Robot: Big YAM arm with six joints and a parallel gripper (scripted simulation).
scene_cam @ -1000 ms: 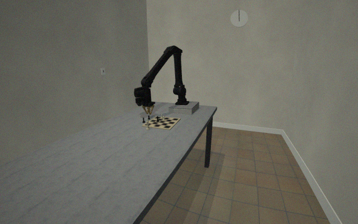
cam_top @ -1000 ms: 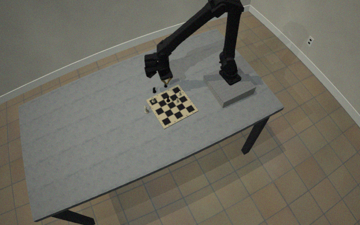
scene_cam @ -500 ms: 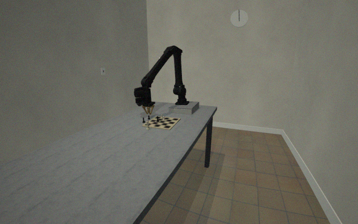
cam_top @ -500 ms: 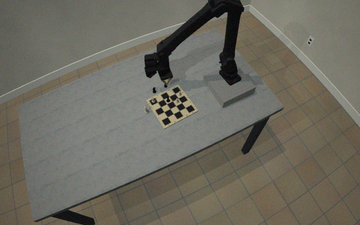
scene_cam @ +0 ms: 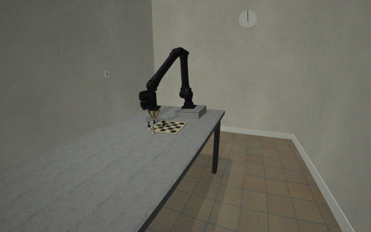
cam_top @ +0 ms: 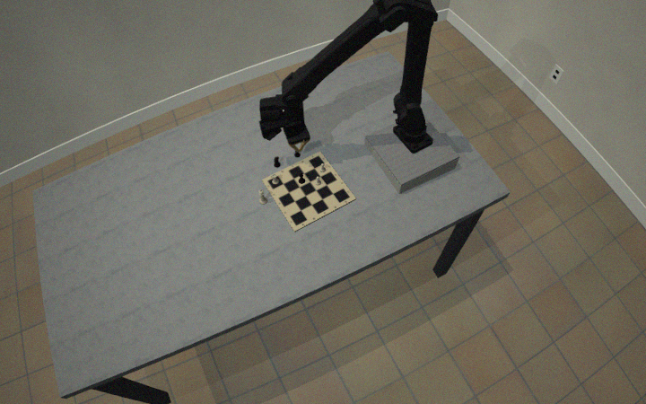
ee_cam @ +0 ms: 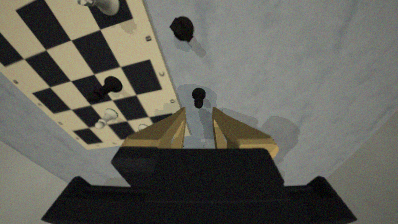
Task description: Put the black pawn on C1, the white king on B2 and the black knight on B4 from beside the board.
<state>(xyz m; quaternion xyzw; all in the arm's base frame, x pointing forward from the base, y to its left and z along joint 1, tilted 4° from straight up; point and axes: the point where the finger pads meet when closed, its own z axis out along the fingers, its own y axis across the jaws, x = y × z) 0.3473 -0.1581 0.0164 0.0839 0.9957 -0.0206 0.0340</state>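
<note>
The black pawn lies 3 cm below my hand. From my hand the other things lie so: chessboard: 4 cm ahead, 14 cm to the left, 4 cm below; then white king: 18 cm ahead, 11 cm to the left, 2 cm below; then black chess piece: 4 cm ahead, 10 cm to the left, 2 cm below.
</note>
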